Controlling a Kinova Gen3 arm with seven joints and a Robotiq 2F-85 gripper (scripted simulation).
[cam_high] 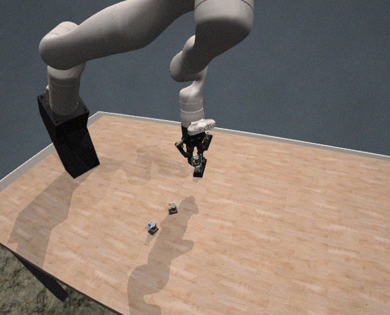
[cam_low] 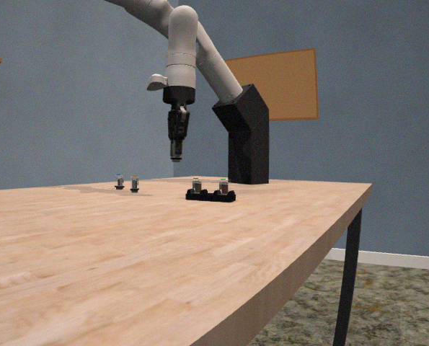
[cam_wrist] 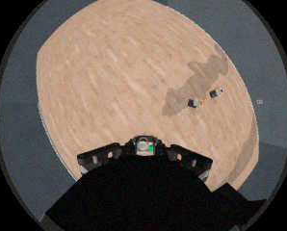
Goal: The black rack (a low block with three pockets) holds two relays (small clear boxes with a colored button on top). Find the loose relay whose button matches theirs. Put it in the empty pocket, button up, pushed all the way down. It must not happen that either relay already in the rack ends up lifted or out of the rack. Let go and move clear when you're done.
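My gripper is now 10 cm above the black rack, 8 cm to the right of it and 1 cm short of it. Also, from my hand: orange-button relay: 14 cm to the right, 9 cm below, 7 cm behind; then blue-button relay: 22 cm to the right, 13 cm behind, 9 cm below.
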